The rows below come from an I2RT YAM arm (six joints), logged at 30 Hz.
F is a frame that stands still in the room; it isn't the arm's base.
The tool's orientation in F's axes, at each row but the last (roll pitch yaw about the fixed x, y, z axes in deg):
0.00 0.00 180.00
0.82 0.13 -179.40
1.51 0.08 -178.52
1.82 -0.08 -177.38
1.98 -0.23 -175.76
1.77 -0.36 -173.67
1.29 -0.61 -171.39
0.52 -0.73 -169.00
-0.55 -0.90 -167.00
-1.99 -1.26 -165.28
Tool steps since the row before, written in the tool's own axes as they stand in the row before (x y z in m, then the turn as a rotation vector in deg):
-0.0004 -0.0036 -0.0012 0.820 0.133 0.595
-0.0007 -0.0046 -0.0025 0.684 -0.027 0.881
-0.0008 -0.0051 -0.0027 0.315 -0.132 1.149
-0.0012 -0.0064 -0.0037 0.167 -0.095 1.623
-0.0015 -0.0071 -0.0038 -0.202 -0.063 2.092
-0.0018 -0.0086 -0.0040 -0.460 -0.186 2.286
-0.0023 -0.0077 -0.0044 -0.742 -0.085 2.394
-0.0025 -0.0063 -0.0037 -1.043 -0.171 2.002
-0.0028 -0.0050 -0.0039 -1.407 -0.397 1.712
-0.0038 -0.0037 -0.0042 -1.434 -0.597 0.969
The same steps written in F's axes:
0.0004 0.0036 -0.0012 -0.820 -0.133 0.595
0.0007 0.0046 -0.0026 -0.686 0.032 0.879
0.0007 0.0050 -0.0028 -0.321 0.154 1.145
0.0009 0.0063 -0.0039 -0.171 0.139 1.619
0.0010 0.0071 -0.0040 0.200 0.150 2.088
0.0008 0.0086 -0.0043 0.443 0.307 2.276
0.0011 0.0079 -0.0046 0.738 0.252 2.383
0.0012 0.0066 -0.0038 1.013 0.390 1.987
0.0015 0.0055 -0.0039 1.311 0.693 1.693
0.0026 0.0047 -0.0042 1.265 0.914 0.957

